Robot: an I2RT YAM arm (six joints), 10 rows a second.
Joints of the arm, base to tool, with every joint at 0 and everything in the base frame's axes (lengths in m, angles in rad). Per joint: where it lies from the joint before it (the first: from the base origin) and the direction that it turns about. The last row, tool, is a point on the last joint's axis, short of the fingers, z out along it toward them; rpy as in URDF.
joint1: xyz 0 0 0.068 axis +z
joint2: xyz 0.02 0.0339 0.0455 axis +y
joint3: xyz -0.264 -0.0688 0 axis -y
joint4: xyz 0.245 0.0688 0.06 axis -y
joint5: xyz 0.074 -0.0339 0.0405 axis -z
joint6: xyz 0.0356 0 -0.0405 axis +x
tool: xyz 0 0 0 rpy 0 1.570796 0
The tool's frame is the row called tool.
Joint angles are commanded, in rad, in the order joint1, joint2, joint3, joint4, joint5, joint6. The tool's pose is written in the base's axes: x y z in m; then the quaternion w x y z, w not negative. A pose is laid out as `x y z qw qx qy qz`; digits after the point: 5 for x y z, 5 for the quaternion.
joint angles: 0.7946, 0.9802, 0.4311, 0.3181, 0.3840, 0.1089
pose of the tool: 0.16186 0.14583 0.23159 0.61365 -0.14709 0.76453 0.13149
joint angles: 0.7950, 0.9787, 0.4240, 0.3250, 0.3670, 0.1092
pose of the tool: 0.16104 0.14592 0.23011 0.61205 -0.15221 0.76361 0.13831
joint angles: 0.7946, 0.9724, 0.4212, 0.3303, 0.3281, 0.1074
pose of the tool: 0.15986 0.14646 0.23083 0.61040 -0.16340 0.75961 0.15394
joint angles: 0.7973, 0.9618, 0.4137, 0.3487, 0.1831, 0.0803
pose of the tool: 0.15568 0.15016 0.23200 0.60089 -0.21622 0.74205 0.20384
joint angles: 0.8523, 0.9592, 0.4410, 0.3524, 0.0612, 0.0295
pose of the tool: 0.14580 0.16343 0.24234 0.59403 -0.28695 0.70713 0.25449
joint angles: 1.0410, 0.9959, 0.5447, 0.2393, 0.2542, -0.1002
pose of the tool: 0.12352 0.19319 0.25942 0.60029 -0.34976 0.69242 0.19461
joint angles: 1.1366, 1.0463, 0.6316, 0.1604, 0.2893, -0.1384
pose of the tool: 0.11053 0.21423 0.27101 0.58608 -0.39506 0.68153 0.18962
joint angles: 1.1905, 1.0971, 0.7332, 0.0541, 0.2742, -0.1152
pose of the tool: 0.10286 0.23134 0.28429 0.55815 -0.42205 0.68455 0.20427
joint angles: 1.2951, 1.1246, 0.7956, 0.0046, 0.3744, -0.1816
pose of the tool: 0.08300 0.24555 0.29513 0.56669 -0.45666 0.66317 0.17472
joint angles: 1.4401, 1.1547, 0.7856, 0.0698, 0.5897, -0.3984
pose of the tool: 0.05383 0.25760 0.29200 0.60917 -0.50755 0.60409 0.07991
